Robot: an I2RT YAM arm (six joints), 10 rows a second.
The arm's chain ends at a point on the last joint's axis. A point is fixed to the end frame.
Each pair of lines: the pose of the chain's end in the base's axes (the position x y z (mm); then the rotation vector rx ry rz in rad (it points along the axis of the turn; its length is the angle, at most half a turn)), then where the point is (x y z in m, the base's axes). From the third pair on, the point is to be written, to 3 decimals.
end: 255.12 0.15 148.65 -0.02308 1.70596 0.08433
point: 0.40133 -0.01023 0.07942
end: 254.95 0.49 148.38 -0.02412 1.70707 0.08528
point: 0.40109 -0.00971 0.07898
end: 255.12 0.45 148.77 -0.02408 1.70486 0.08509
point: 0.401 -0.010 0.080
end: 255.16 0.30 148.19 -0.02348 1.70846 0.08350
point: 0.401 -0.010 0.079
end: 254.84 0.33 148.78 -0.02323 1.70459 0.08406
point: 0.401 -0.010 0.080
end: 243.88 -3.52 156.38 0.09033 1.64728 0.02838
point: 0.392 -0.028 0.095
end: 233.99 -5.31 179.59 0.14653 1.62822 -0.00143
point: 0.381 -0.037 0.120
